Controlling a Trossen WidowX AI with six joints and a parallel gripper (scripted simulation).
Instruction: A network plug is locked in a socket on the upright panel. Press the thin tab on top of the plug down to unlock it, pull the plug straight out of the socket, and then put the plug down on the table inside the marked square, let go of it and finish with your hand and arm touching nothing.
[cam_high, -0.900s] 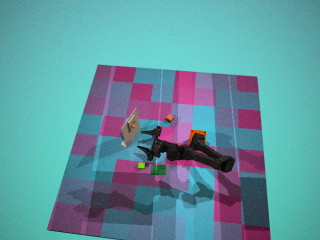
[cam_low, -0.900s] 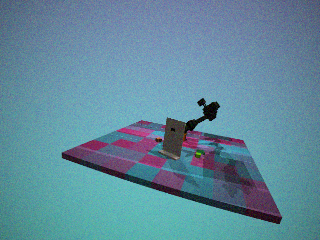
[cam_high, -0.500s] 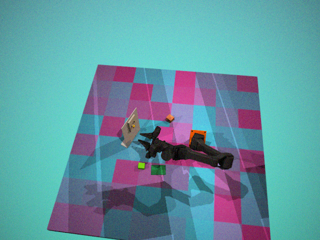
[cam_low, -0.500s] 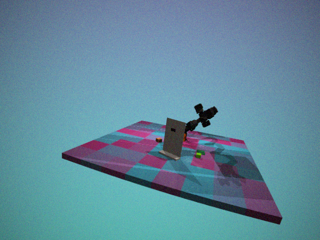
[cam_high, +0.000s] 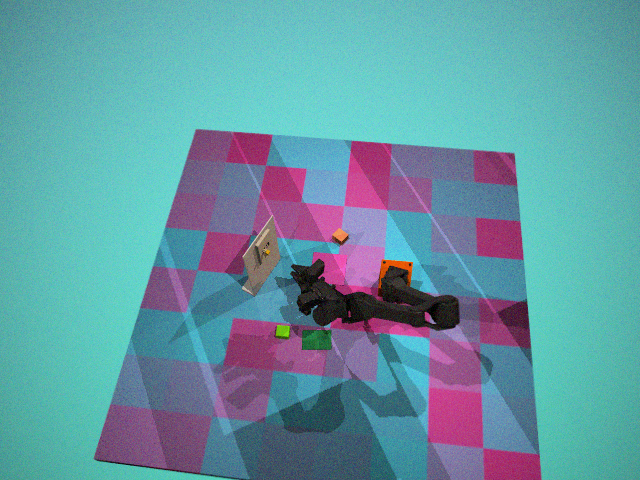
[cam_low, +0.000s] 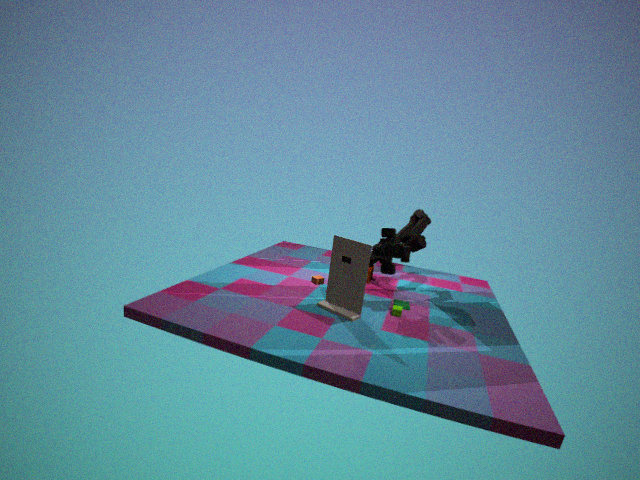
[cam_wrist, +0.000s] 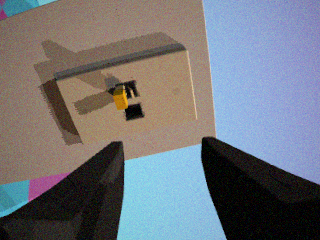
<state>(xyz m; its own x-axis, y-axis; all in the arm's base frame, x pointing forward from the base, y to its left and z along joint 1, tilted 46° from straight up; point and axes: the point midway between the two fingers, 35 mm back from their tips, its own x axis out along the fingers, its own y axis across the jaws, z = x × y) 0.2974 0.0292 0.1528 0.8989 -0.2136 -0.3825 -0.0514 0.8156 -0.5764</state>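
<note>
The network plug lies 110 mm ahead of my gripper tip, 60 mm to the right of it and 20 mm below it. Round my gripper tip: pink square 80 mm behind, 140 mm to the right, 220 mm below; then grey panel 120 mm ahead, 70 mm to the right, 100 mm below.
</note>
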